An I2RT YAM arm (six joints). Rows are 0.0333 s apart.
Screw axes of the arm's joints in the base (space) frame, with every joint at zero. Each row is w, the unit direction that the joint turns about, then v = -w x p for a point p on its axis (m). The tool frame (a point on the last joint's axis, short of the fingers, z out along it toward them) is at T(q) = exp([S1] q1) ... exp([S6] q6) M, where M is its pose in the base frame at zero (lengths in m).
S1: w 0 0 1 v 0 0 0
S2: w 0 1 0 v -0.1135 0 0.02
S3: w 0 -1 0 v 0.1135 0 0.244
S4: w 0 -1 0 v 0.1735 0 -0.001
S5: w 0 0 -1 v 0 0.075 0
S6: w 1 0 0 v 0 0.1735 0
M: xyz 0.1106 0 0.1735 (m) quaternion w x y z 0.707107 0 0.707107 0
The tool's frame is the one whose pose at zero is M.
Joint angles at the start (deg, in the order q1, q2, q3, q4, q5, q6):
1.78 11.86 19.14 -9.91 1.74 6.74
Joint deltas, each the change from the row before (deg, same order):
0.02 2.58 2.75 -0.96 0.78 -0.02
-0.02 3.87 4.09 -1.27 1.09 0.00
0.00 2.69 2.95 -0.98 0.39 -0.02
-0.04 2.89 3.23 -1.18 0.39 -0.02
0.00 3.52 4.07 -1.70 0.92 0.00
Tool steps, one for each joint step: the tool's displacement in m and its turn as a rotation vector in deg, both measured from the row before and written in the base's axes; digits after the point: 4 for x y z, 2 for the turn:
0.0024 -0.0004 0.0108 -0.09 0.79 -0.76
0.0045 -0.0006 0.0160 -0.11 1.05 -1.11
0.0036 -0.0001 0.0114 -0.08 0.72 -0.39
0.0044 -0.0002 0.0121 -0.08 0.84 -0.43
0.0058 -0.0004 0.0147 -0.14 1.15 -0.91

